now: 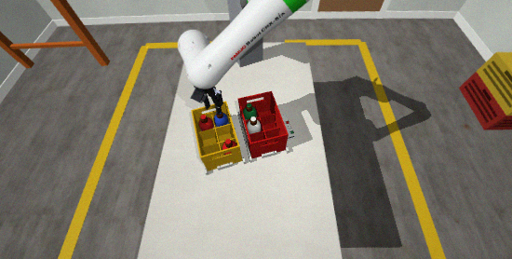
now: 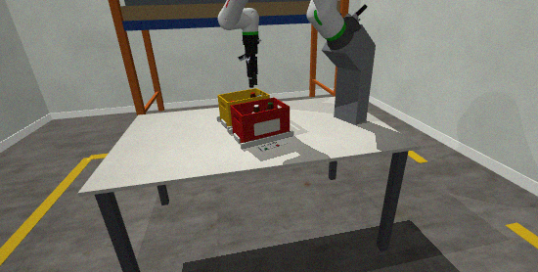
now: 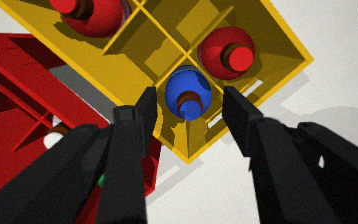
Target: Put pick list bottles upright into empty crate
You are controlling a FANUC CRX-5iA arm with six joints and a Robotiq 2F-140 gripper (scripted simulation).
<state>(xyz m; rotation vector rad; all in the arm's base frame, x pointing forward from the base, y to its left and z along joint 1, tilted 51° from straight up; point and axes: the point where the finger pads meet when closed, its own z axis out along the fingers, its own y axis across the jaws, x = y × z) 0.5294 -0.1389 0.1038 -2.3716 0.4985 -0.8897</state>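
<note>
Now: hand 170 mm above the red-labelled bottle, 60 mm to the left of it and 20 mm short of it. The rest, counted from my hand: green-label bottle: 170 mm below, 140 mm to the left, 120 mm behind; blue-labelled bottle: 170 mm below, 30 mm behind; yellow crate: 170 mm below, 60 mm ahead, 20 mm to the left.
</note>
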